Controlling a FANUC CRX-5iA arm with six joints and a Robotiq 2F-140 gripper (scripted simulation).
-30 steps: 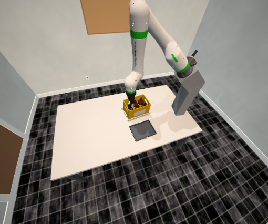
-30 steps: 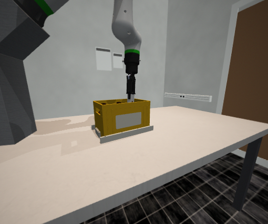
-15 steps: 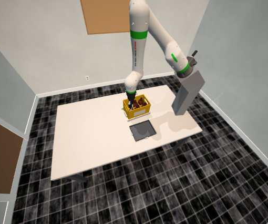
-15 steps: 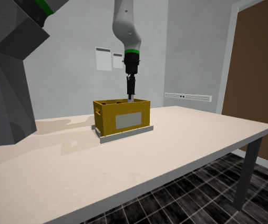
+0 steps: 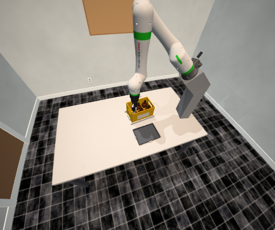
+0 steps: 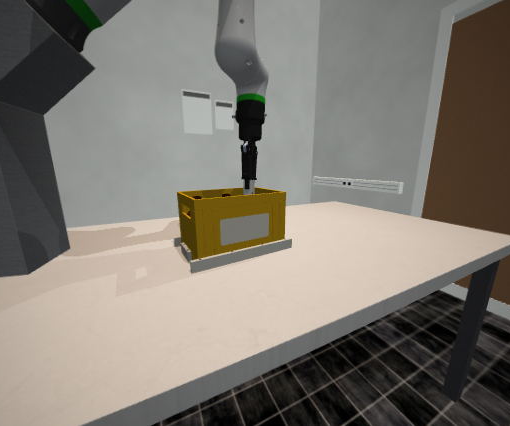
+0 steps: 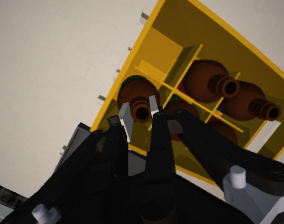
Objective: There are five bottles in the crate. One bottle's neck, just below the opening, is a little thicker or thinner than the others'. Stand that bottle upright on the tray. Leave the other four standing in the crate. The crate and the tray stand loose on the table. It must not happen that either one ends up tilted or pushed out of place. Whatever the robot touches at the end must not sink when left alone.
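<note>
My gripper is now 80 mm past the brown bottle, 80 mm above it and 20 mm to the right of it. The rest, counted from my hand: crate (100 mm behind, 90 mm below, 20 mm to the right); then dark grey tray (230 mm to the left, 160 mm below, 20 mm ahead).
</note>
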